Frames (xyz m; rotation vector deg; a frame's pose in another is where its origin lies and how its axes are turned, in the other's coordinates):
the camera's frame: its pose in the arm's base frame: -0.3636 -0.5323 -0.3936 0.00 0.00 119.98
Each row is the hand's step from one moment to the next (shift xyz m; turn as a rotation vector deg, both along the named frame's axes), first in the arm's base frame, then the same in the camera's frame.
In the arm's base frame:
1: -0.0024 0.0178 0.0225 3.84 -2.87 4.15
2: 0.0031 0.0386 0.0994 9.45 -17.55 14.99
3: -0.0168 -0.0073 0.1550 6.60 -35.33 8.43
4: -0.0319 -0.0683 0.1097 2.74 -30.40 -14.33
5: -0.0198 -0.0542 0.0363 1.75 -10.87 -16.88
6: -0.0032 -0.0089 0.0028 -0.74 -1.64 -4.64
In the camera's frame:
1: 0.0166 -0.0068 0.0225 -4.40 -1.89 4.15
2: 0.0319 -0.0220 0.0994 -19.92 0.58 14.99
3: 0.0021 0.0182 0.1550 -33.90 11.94 8.43
4: -0.0432 0.0618 0.1097 -27.70 12.82 -14.33
5: -0.0371 0.0442 0.0363 -10.29 3.92 -16.88
6: -0.0061 0.0072 0.0028 -1.05 1.46 -4.64

